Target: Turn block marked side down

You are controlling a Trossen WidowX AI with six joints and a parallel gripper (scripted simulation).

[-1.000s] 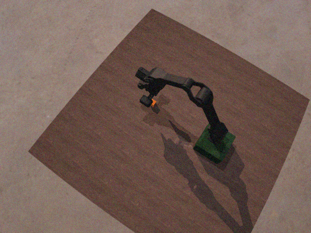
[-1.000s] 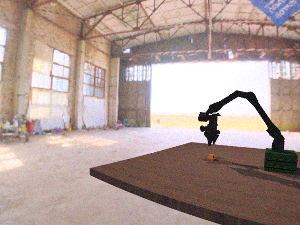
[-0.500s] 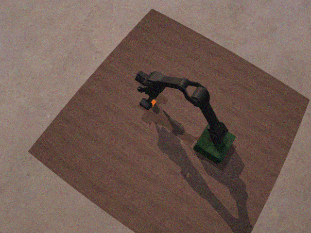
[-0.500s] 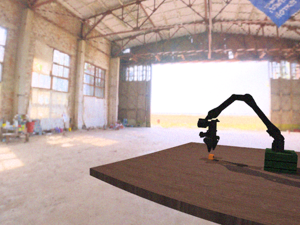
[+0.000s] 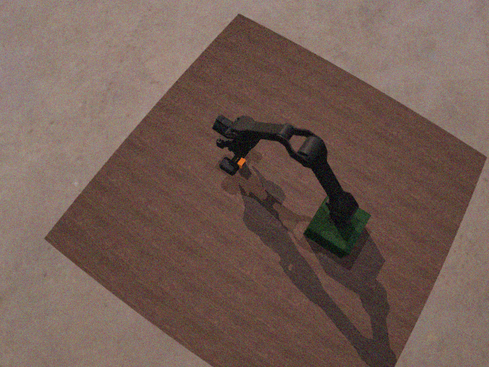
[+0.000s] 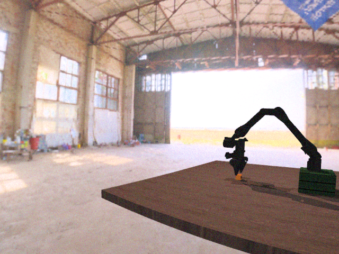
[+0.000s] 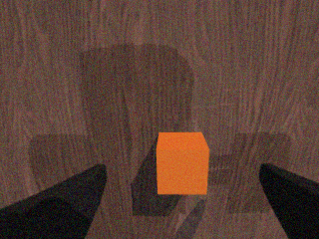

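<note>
The orange block is 2 cm below my gripper tip and 1 cm behind it.
</note>
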